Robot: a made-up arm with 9 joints. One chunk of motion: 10 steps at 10 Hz.
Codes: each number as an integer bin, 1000 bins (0 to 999) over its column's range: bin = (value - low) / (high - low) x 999, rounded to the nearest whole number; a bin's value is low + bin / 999 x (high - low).
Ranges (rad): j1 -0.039..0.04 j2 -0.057..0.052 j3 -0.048..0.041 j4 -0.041..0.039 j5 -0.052..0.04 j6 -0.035..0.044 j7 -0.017..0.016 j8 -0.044..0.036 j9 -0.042..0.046
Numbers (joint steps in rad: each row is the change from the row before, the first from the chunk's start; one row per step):
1: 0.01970 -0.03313 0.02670 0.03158 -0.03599 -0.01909 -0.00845 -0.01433 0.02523
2: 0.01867 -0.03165 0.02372 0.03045 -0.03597 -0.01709 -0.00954 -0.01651 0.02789
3: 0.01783 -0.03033 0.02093 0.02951 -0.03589 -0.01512 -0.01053 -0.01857 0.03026
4: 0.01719 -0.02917 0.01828 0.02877 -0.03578 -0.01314 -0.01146 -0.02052 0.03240
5: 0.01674 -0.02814 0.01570 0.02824 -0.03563 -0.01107 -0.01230 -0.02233 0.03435
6: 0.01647 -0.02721 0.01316 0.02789 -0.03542 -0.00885 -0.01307 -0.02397 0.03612
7: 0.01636 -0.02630 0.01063 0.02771 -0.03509 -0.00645 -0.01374 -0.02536 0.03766
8: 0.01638 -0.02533 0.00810 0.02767 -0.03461 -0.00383 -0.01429 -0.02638 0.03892
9: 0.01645 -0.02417 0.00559 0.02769 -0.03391 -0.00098 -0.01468 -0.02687 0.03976
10: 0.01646 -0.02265 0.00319 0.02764 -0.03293 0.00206 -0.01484 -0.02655 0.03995
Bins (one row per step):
1: 742 219 838 906 174 201 259 371 763
2: 729 232 805 892 174 226 226 343 793
3: 719 244 774 880 175 251 196 318 820
4: 711 255 744 871 176 276 168 293 845
5: 705 265 715 865 178 303 142 271 867
6: 701 273 687 860 180 331 119 250 887
7: 700 281 658 858 184 361 99 233 904
8: 700 290 630 858 189 394 82 220 919
9: 701 301 602 858 196 430 70 214 928
10: 701 315 575 857 207 469 65 218 930

